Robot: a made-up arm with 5 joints. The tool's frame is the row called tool.
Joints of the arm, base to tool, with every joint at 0 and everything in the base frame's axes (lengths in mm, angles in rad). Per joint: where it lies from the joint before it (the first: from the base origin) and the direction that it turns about. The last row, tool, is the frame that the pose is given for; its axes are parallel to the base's.
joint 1: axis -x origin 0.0 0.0 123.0
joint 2: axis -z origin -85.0 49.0 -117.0
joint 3: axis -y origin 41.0 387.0 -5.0
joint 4: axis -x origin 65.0 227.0 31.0
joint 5: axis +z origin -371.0 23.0 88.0
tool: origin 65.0 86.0 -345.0
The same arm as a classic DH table. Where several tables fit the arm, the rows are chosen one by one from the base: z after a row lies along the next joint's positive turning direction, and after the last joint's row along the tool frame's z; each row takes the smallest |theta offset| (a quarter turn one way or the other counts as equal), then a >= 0, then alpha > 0; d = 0 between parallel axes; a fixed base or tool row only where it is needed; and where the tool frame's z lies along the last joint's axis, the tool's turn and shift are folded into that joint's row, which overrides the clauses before.
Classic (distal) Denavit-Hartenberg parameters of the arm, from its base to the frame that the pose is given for. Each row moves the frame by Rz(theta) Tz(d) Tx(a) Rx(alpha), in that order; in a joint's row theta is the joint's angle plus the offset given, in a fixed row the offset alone. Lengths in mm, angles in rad.
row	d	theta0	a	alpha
base (fixed)	123	-1.5708	0	1.5708
joint 1	85	0	-49	1.5708
joint 2	122	-1.5708	41	-1.5708
joint 3	-614	1.5708	31	-1.5708
joint 4	306	1.5708	23	1.5708
joint 5	0	-0.6472	107.8	0
tool (fixed)	-257	-0.9236	0	0

